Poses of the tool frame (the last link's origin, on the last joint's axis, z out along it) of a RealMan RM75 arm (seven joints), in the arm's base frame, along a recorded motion.
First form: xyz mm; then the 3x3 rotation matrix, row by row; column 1 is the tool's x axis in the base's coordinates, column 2 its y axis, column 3 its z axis. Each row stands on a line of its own.
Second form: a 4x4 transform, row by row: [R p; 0 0 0 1], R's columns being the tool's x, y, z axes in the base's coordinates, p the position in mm. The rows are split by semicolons. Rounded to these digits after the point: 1 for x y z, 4 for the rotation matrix.
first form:
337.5 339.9 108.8
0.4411 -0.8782 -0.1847
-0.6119 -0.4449 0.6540
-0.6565 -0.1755 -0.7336
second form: 0.4411 -0.8782 -0.1847 337.5; -0.6119 -0.4449 0.6540 339.9; -0.6565 -0.1755 -0.7336 108.8; 0 0 0 1
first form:
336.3 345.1 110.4
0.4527 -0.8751 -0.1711
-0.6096 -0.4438 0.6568
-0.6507 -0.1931 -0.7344
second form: 0.4527 -0.8751 -0.1711 336.3; -0.6096 -0.4438 0.6568 345.1; -0.6507 -0.1931 -0.7344 110.4; 0 0 0 1
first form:
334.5 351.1 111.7
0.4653 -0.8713 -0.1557
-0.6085 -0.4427 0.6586
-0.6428 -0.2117 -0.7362
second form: 0.4653 -0.8713 -0.1557 334.5; -0.6085 -0.4427 0.6586 351.1; -0.6428 -0.2117 -0.7362 111.7; 0 0 0 1
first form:
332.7 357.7 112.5
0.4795 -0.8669 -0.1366
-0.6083 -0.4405 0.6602
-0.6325 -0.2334 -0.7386
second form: 0.4795 -0.8669 -0.1366 332.7; -0.6083 -0.4405 0.6602 357.7; -0.6325 -0.2334 -0.7386 112.5; 0 0 0 1
